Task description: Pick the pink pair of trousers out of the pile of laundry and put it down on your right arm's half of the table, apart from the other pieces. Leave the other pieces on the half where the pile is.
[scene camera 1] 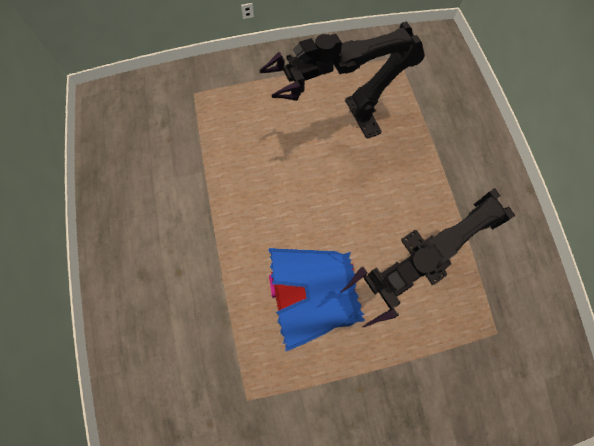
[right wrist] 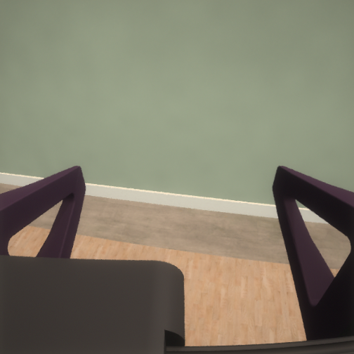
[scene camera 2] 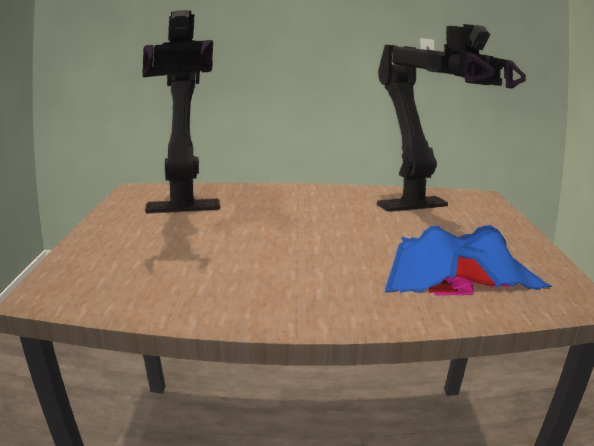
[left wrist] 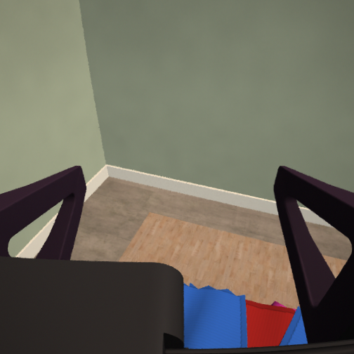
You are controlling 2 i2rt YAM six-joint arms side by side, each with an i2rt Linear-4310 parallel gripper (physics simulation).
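A pile of laundry lies on the table half at the right in scene camera 2. A blue piece point(scene camera 1: 310, 266) point(scene camera 2: 425, 262) point(left wrist: 215, 317) is draped over the top. A red piece point(scene camera 1: 289, 296) point(scene camera 2: 471, 270) point(left wrist: 267, 324) shows through its gap. Bright pink cloth point(scene camera 1: 272, 286) point(scene camera 2: 462, 286) pokes out at the pile's edge below the red; its shape is mostly hidden underneath. My left gripper point(scene camera 1: 352, 309) point(scene camera 2: 506, 75) point(left wrist: 179, 176) is open and empty, high above the table near the pile. My right gripper point(scene camera 1: 267, 83) point(scene camera 2: 177, 58) point(right wrist: 178, 176) is open and empty, high up, away from the pile.
The wooden table point(scene camera 1: 310, 200) point(scene camera 2: 300, 260) carries both arm bases, the left arm's base plate point(scene camera 2: 435, 202) behind the pile and the right arm's base plate point(scene camera 2: 155, 206) on the other half. Green walls stand around the room.
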